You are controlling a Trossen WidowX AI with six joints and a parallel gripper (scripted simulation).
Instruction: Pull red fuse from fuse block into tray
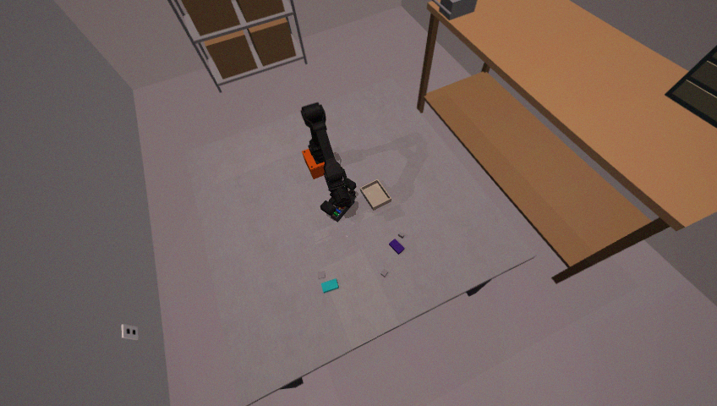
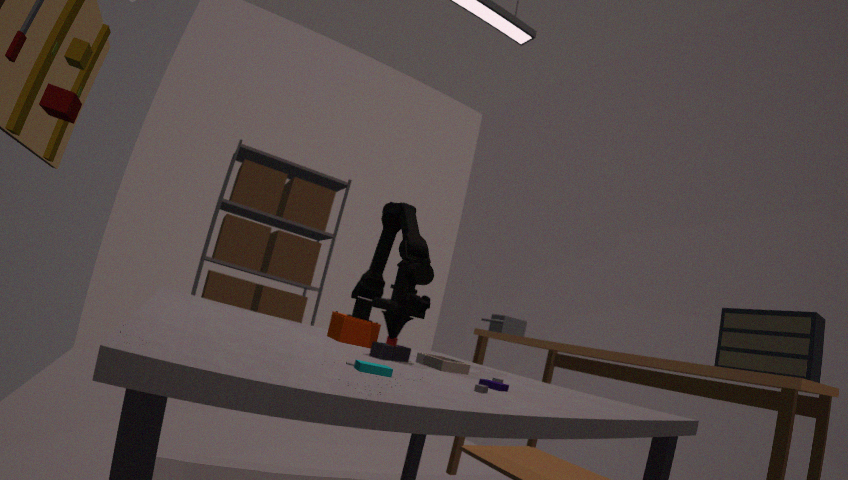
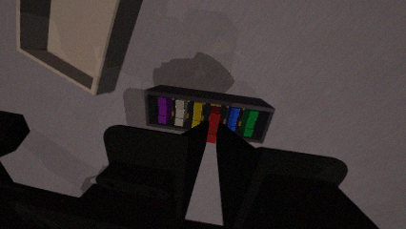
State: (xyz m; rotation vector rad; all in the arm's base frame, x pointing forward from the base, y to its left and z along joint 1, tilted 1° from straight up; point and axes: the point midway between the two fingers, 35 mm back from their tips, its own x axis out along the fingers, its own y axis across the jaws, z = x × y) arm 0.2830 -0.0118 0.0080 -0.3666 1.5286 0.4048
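Right now the beige tray is 18 cm to the left of my gripper tip and 5 cm below it. Round my gripper tip: red fuse (1 cm below); then purple block (28 cm ahead, 15 cm to the left, 5 cm below); then teal block (31 cm ahead, 19 cm to the right, 5 cm below).
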